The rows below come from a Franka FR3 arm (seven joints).
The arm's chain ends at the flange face. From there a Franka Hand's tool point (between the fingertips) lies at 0.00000 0.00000 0.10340 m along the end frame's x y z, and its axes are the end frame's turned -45 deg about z.
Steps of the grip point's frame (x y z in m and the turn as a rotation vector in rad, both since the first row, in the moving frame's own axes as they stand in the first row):
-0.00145 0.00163 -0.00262 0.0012 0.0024 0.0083
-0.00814 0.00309 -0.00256 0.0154 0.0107 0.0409
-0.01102 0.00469 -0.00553 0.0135 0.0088 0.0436
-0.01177 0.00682 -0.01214 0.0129 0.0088 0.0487
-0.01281 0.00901 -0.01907 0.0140 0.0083 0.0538
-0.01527 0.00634 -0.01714 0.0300 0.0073 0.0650
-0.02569 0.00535 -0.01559 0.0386 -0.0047 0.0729
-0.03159 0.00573 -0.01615 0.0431 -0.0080 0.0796
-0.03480 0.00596 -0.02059 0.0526 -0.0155 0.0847
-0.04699 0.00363 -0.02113 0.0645 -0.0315 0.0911
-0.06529 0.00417 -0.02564 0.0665 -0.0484 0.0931
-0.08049 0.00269 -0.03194 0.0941 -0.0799 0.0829
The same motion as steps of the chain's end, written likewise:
0.00004 0.00244 -0.00262 0.0025 0.0008 0.0083
-0.00327 0.00986 -0.00254 0.0185 -0.0033 0.0409
-0.00417 0.01275 -0.00552 0.0158 -0.0033 0.0436
-0.00324 0.01474 -0.01213 0.0153 -0.0029 0.0487
-0.00231 0.01707 -0.01906 0.0158 -0.0040 0.0538
-0.00474 0.01806 -0.01709 0.0264 -0.0161 0.0650
-0.01131 0.02454 -0.01551 0.0240 -0.0306 0.0729
-0.01466 0.02910 -0.01605 0.0248 -0.0361 0.0796
-0.01554 0.03174 -0.02043 0.0262 -0.0482 0.0847
-0.02377 0.03852 -0.02086 0.0233 -0.0679 0.0911
-0.03490 0.05083 -0.02529 0.0128 -0.0812 0.0931
-0.04238 0.06038 -0.03115 0.0100 -0.1230 0.0829

